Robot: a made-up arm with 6 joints.
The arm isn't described. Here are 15 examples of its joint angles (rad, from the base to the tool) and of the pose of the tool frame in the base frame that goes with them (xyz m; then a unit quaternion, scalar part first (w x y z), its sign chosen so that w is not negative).
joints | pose
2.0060 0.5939 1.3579 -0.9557 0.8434 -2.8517 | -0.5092 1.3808 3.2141 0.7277 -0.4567 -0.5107 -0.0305
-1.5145 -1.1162 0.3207 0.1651 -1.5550 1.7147 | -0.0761 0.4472 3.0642 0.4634 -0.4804 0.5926 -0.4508
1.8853 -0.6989 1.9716 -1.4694 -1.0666 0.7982 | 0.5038 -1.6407 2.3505 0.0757 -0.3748 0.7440 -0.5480
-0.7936 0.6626 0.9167 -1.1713 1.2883 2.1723 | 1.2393 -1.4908 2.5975 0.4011 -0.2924 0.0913 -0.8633
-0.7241 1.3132 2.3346 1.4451 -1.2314 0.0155 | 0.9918 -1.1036 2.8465 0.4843 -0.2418 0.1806 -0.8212
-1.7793 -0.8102 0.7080 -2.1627 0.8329 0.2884 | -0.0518 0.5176 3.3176 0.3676 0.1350 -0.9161 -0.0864
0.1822 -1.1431 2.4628 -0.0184 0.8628 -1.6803 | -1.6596 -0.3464 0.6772 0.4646 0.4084 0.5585 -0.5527
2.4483 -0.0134 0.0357 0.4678 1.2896 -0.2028 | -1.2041 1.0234 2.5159 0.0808 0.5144 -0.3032 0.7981
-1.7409 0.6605 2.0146 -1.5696 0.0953 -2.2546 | -0.1772 -0.6847 3.4567 0.2744 0.5998 -0.4408 0.6088
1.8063 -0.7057 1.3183 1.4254 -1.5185 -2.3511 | 0.4338 -1.0049 3.0470 0.1569 0.9712 0.1590 0.0825
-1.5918 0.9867 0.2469 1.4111 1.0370 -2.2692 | -0.0015 -2.0599 0.9161 0.7068 0.6484 -0.0783 -0.2719
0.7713 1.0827 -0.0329 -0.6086 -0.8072 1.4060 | 1.2221 1.1947 0.4247 0.3863 -0.3535 0.5327 0.6648
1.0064 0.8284 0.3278 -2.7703 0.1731 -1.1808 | 1.2392 1.8270 1.3179 0.1816 -0.8390 -0.2840 0.4271
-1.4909 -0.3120 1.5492 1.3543 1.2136 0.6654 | 0.0093 0.7207 3.3260 0.4248 0.8740 0.1065 0.2105
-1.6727 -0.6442 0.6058 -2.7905 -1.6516 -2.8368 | -0.0405 0.2210 3.3387 0.0239 0.8464 0.5123 0.1436
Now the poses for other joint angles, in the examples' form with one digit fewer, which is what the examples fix.
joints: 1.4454 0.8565 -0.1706 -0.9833 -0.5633 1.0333
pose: 0.237 1.742 0.652 0.429 -0.326 0.513 0.668
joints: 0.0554 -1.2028 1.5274 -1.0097 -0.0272 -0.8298
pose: -2.010 -0.156 1.980 0.115 0.178 -0.586 0.782
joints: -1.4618 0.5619 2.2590 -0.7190 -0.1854 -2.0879
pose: 0.004 -0.170 3.427 0.588 0.465 -0.520 0.411
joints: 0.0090 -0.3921 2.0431 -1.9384 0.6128 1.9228
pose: -1.391 -0.167 2.800 0.430 0.271 -0.857 -0.089
